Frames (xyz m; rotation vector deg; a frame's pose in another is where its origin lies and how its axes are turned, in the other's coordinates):
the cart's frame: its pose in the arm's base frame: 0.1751 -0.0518 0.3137 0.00 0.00 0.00
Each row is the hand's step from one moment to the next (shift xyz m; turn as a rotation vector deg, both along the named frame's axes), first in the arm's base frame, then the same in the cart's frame.
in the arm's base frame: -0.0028 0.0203 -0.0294 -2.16 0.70 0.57
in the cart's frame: -0.0028 0.0203 -0.0294 -2.16 0.70 0.57
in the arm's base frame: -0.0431 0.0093 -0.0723 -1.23 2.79 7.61
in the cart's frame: -0.0431 0.0093 -0.0723 -1.23 2.79 7.61
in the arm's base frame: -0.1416 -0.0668 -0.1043 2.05 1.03 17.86
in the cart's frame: -0.1416 -0.0668 -0.1043 2.05 1.03 17.86
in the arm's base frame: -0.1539 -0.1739 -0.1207 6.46 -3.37 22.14
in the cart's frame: -0.1539 -0.1739 -0.1207 6.46 -3.37 22.14
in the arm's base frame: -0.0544 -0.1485 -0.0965 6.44 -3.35 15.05
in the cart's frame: -0.0544 -0.1485 -0.0965 6.44 -3.35 15.05
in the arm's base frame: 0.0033 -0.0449 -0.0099 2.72 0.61 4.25
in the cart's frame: 0.0033 -0.0449 -0.0099 2.72 0.61 4.25
